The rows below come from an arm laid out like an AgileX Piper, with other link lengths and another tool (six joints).
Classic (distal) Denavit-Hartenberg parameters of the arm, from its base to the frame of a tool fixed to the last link. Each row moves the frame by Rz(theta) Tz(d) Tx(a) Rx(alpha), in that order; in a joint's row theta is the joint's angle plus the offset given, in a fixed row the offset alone. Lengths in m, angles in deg.
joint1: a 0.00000, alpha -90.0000, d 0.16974, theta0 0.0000
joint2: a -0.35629, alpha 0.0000, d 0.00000, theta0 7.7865
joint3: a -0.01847, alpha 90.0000, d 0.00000, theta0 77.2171
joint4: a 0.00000, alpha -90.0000, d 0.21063, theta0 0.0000
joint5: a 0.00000, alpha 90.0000, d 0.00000, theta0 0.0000
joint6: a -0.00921, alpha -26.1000, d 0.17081, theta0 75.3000
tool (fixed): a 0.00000, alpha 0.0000, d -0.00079, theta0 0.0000
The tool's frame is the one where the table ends.
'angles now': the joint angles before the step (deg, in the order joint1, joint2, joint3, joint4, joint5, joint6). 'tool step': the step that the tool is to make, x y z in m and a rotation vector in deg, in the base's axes. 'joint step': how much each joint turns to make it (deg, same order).
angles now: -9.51 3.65 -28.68 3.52 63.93 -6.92
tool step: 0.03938 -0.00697 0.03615 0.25 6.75 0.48
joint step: 0.00 15.26 -3.68 0.00 -4.83 -1.25
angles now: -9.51 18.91 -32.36 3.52 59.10 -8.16
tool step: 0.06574 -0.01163 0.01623 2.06 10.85 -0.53
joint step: 0.00 19.99 -3.15 0.00 -5.83 0.25
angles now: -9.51 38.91 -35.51 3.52 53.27 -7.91
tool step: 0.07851 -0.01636 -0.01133 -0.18 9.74 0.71
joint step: 0.01 20.44 -2.94 -1.10 -7.88 -1.16
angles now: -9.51 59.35 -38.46 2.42 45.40 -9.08
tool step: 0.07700 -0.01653 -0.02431 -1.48 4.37 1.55
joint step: 0.00 17.20 -4.36 -1.64 -8.75 -1.29
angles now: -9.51 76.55 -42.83 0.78 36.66 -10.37
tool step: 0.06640 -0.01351 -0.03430 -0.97 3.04 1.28
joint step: 0.00 14.58 -5.83 -1.51 -5.91 -0.49
